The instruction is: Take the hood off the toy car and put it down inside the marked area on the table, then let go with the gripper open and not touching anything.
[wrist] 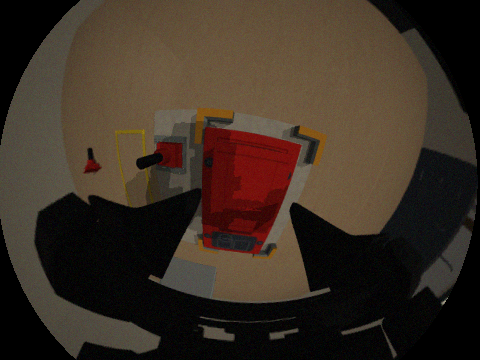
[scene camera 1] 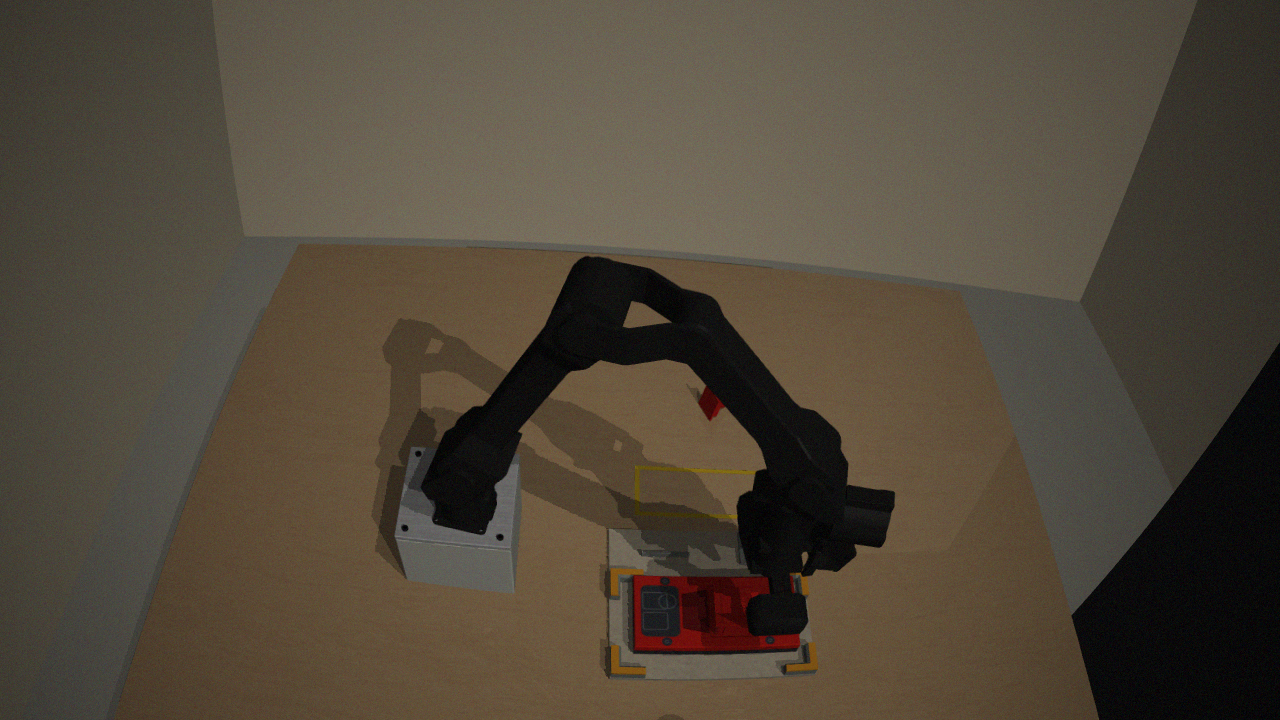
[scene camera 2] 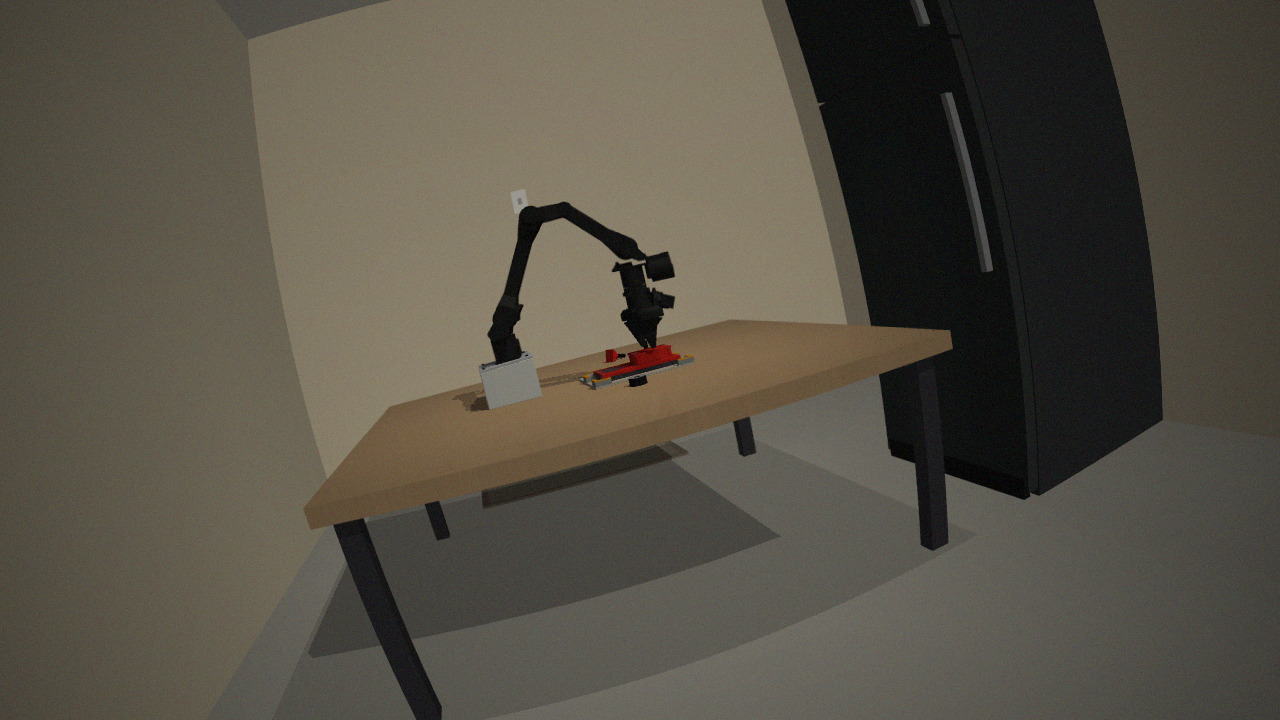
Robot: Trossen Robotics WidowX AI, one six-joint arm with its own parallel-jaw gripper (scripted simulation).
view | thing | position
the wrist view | my gripper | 247, 200
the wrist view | hood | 247, 182
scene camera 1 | my gripper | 755, 599
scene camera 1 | hood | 729, 598
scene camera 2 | my gripper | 648, 347
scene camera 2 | red toy car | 624, 370
